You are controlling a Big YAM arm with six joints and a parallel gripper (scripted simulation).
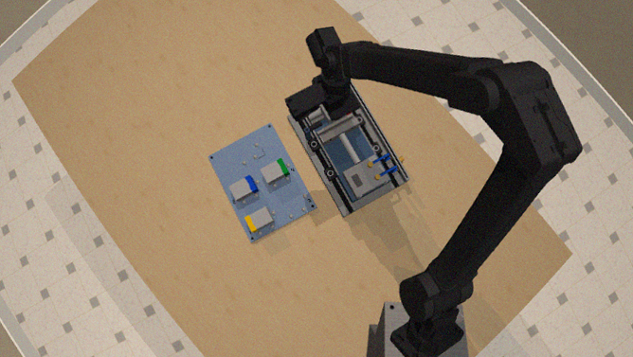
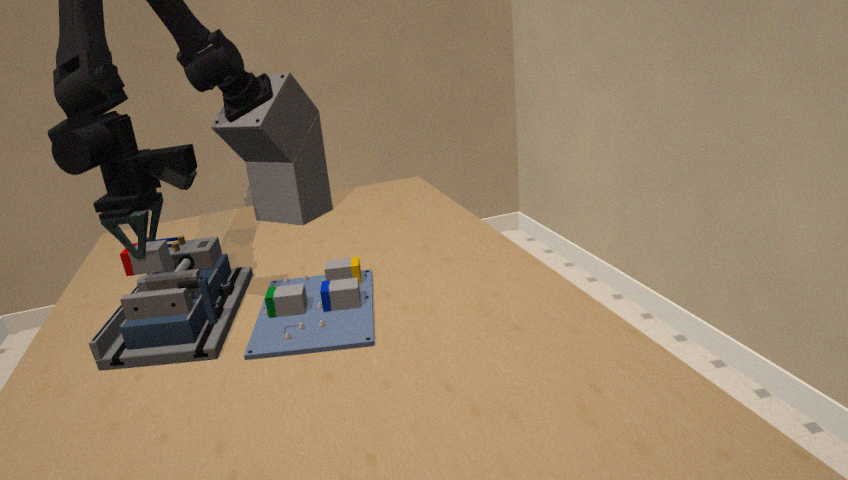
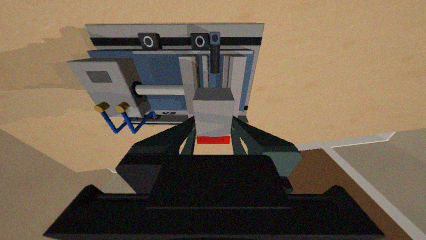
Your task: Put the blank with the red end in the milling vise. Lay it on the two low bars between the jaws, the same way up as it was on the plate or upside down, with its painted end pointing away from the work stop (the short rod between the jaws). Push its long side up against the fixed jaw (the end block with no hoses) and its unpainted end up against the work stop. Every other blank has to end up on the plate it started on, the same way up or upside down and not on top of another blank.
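My gripper is now 80 mm above the fixed jaw and 30 mm short of it. From my hand the other things lie so: red-ended blank (20 mm below); green-ended blank (200 mm to the left, 130 mm below); work stop (70 mm below, 50 mm to the left, 10 mm ahead).
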